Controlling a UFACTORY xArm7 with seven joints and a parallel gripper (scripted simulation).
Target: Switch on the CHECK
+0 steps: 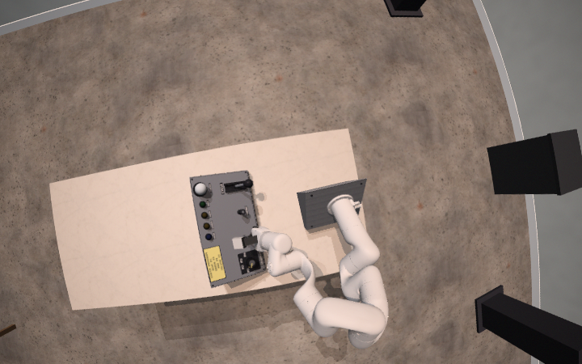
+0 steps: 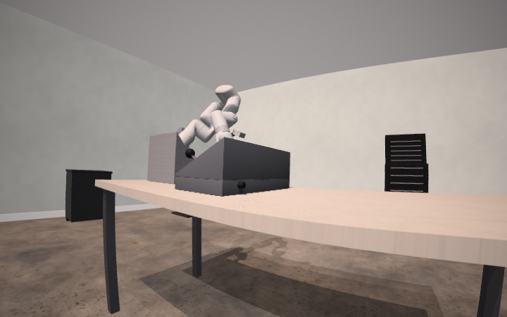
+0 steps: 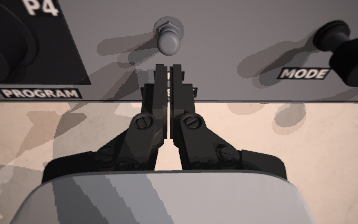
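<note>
Right now my hand is 4 cm short of the check toggle and 2 cm above it. Also, from my hand: rotary selector: 4 cm ahead, 13 cm to the left, 2 cm below; then small black knob: 2 cm ahead, 12 cm to the right, 2 cm below; then grey console: 6 cm ahead, 6 cm to the right, 4 cm below.
</note>
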